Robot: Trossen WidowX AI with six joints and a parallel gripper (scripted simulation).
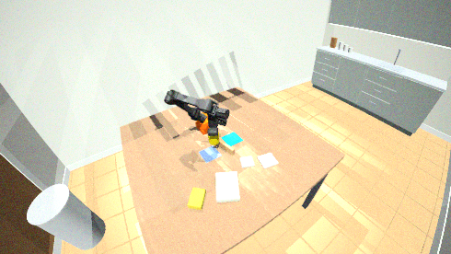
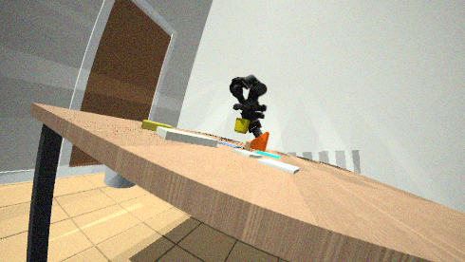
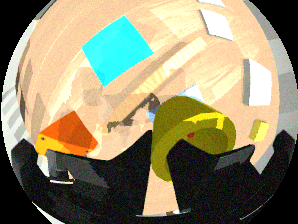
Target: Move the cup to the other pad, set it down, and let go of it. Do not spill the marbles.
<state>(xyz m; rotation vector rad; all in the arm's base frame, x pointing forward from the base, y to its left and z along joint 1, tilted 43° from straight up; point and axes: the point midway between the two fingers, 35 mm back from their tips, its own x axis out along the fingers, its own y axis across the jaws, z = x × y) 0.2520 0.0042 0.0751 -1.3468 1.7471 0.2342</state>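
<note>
My gripper tip is now 140 mm to the right of the cyan pad and 110 mm above it. Round my gripper tip: pale blue pad: 110 mm below, 60 mm to the right, 30 mm ahead; then wooden bar: 90 mm below, 40 mm to the left, 20 mm ahead; then yellow cup: 20 mm to the right, 20 mm ahead.
</note>
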